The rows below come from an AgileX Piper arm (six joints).
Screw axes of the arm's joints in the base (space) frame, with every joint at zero. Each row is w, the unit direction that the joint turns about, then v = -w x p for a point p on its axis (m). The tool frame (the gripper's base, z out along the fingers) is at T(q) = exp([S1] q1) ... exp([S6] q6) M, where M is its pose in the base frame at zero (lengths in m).
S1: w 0 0 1 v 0 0 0
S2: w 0 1 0 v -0.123 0 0
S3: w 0 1 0 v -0.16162 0 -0.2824
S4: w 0.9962 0 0.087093 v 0 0.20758 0
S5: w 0 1 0 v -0.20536 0 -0.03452
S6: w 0.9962 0 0.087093 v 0 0.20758 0
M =
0.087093 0 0.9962 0.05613
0 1 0 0
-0.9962 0 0.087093 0.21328
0 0 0 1
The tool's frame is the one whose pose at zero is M.
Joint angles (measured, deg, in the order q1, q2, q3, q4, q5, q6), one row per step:
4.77, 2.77, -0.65, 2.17, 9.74, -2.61
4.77, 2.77, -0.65, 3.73, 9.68, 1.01
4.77, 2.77, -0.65, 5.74, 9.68, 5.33
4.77, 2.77, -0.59, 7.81, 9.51, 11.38
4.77, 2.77, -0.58, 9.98, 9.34, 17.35
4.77, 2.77, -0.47, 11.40, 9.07, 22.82
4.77, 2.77, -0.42, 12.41, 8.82, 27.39
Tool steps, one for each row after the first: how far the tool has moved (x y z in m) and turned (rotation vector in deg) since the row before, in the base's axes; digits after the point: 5 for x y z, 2 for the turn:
-0.00002, 0.00041, 0.00012, 5.14, 0.40, -0.35
-0.00005, 0.00053, 0.00004, 6.27, 0.58, -0.41
0.00001, 0.00052, -0.00002, 8.05, 0.68, -0.62
-0.00001, 0.00052, 0.00029, 8.07, 0.67, -0.60
0.00007, 0.00028, -0.00017, 6.83, 0.58, -0.58
0.00005, 0.00017, 0.00014, 5.54, 0.41, -0.49

